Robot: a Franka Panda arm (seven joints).
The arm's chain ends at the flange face. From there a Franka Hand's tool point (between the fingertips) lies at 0.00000 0.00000 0.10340 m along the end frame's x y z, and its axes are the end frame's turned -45 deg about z.
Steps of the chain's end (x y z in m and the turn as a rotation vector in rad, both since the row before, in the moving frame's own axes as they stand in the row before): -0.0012 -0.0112 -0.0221 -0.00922 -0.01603 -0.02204; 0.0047 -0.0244 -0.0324 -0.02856 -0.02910 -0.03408; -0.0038 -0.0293 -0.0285 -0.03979 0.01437 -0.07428; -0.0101 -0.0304 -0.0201 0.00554 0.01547 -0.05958; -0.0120 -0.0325 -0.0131 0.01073 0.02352 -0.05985
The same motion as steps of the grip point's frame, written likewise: 0.0052 -0.0092 -0.0221 0.00482 -0.01785 -0.02204; 0.0164 -0.0139 -0.0325 0.00038 -0.04077 -0.03408; 0.0163 -0.0194 -0.0286 -0.03830 -0.01797 -0.07428; 0.0159 -0.0280 -0.0201 -0.00702 0.01486 -0.05958; 0.0170 -0.0306 -0.0131 -0.00904 0.02422 -0.05985
